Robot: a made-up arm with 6 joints. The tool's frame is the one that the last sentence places.
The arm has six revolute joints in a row. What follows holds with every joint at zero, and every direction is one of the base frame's. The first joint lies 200 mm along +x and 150 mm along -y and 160 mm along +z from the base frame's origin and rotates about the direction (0.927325, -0.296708, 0.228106). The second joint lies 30 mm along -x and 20 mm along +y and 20 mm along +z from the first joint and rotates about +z. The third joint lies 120 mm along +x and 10 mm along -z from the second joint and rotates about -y. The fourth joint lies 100 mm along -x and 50 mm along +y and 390 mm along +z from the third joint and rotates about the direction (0.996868, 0.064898, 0.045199). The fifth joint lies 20 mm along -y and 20 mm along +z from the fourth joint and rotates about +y. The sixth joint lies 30 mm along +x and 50 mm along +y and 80 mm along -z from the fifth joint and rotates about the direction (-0.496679, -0.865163, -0.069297). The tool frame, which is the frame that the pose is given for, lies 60 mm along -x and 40 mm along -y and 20 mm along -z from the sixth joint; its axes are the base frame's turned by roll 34.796, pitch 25.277 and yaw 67.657 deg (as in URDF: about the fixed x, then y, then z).
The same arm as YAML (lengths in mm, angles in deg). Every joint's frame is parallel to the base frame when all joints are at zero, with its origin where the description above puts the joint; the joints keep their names.
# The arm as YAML. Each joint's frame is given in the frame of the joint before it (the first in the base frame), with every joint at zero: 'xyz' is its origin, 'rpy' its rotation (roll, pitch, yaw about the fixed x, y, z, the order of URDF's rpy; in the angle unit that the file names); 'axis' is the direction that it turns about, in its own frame. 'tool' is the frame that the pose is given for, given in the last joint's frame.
units:
  length: mm
  angle: deg
joints:
  - name: joint 1
    type: revolute
    origin:
      xyz: [200.0, -150.0, 160.0]
      rpy: [0.0, 0.0, 0.0]
    axis: [0.927325, -0.296708, 0.228106]
  - name: joint 2
    type: revolute
    origin:
      xyz: [-30.0, 20.0, 20.0]
      rpy: [0.0, 0.0, 0.0]
    axis: [0.0, 0.0, 1.0]
  - name: joint 3
    type: revolute
    origin:
      xyz: [120.0, 0.0, -10.0]
      rpy: [0.0, 0.0, 0.0]
    axis: [0.0, -1.0, 0.0]
  - name: joint 4
    type: revolute
    origin:
      xyz: [-100.0, 50.0, 390.0]
      rpy: [0.0, 0.0, 0.0]
    axis: [0.996868, 0.064898, 0.045199]
  - name: joint 5
    type: revolute
    origin:
      xyz: [0.0, -20.0, 20.0]
      rpy: [0.0, 0.0, 0.0]
    axis: [0.0, 1.0, 0.0]
  - name: joint 6
    type: revolute
    origin:
      xyz: [30.0, 50.0, -80.0]
      rpy: [0.0, 0.0, 0.0]
    axis: [-0.496679, -0.865163, -0.069297]
tool:
  origin:
    xyz: [-60.0, -40.0, -20.0]
    rpy: [34.8, 25.28, 67.66]

